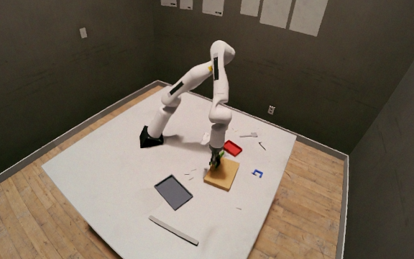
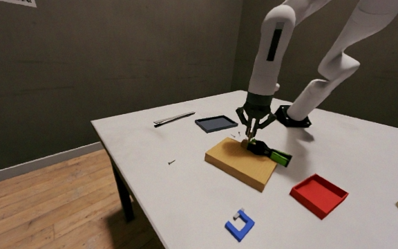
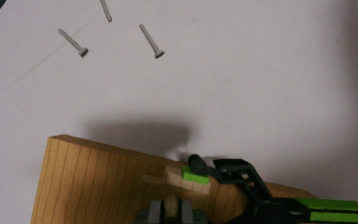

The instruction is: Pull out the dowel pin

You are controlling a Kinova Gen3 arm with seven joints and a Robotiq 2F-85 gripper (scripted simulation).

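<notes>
My hand is 20 mm above the dowel pin. The rest, counted from my hand: grey tray 50 mm behind, 260 mm to the right, 90 mm below; then red tray 40 mm behind, 220 mm to the left, 90 mm below; then small wooden block 50 mm below.
</notes>
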